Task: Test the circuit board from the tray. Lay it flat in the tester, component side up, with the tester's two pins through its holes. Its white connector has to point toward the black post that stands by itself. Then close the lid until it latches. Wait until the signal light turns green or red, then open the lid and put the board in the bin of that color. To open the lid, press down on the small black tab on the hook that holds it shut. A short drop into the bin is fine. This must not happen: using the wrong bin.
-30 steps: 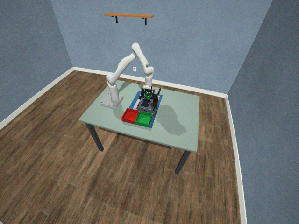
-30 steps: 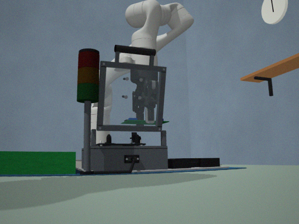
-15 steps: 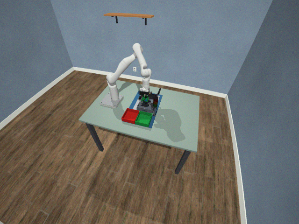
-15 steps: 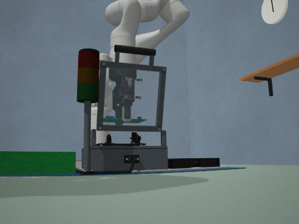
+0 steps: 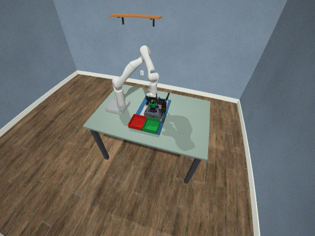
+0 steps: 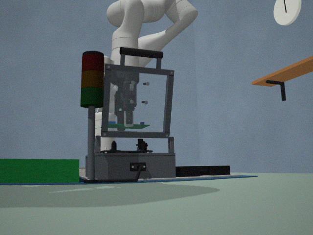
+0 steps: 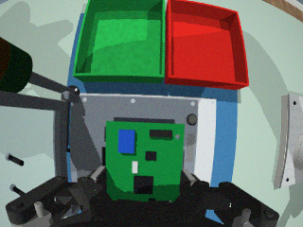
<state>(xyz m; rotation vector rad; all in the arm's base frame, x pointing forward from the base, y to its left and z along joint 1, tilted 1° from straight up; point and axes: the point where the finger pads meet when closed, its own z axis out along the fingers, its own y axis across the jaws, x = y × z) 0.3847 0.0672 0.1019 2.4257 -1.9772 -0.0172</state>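
Now: the clear lid 120 mm ahead of my hand, 50 mm above it and 20 mm to the left of it. Also, from my hand: red bin 220 mm to the right, 120 mm below, 60 mm behind; then green bin 190 mm to the right, 120 mm below, 90 mm ahead; then green circuit board right at my hand.
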